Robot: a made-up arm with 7 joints.
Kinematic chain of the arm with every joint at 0, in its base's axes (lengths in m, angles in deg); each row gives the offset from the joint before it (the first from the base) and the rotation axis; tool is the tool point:
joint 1: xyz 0 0 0 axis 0 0.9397 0.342
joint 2: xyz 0 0 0 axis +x
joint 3: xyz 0 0 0 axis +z
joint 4: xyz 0.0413 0 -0.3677 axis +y
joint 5: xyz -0.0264 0 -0.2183 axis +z
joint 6: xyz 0 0 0 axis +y
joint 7: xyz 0 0 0 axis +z
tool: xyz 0 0 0
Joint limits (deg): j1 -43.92..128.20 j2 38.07..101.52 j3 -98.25..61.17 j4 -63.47..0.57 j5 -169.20..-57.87 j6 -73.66..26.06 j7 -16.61..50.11
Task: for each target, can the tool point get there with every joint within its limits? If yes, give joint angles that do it. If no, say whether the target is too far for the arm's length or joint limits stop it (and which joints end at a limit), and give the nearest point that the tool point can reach.
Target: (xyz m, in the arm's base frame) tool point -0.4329 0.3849 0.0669
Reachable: yes | joints 94.26 70.58 -40.28 -31.28 -135.35 -7.73 35.52
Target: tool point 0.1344 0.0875 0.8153
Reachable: no: too far | nearest point 0.0802 0.4157 0.3321 | short by 0.587 m
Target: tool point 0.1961 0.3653 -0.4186
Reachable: yes | joints -18.71 48.30 -77.26 -19.31 -124.09 -62.48 16.21
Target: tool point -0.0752 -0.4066 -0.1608
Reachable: no: joint limits stop it (at a limit: joint 2, joint 4) | nearest point -0.5277 -0.0294 -0.1007 | short by 0.592 m
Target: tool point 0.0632 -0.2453 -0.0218
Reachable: no: joint limits stop it (at a limit: joint 1, joint 2, joint 4) | nearest point 0.4270 0.0666 -0.3205 | short by 0.565 m
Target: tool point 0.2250 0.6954 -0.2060
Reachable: no: too far | nearest point 0.1748 0.5402 -0.1600 | short by 0.169 m
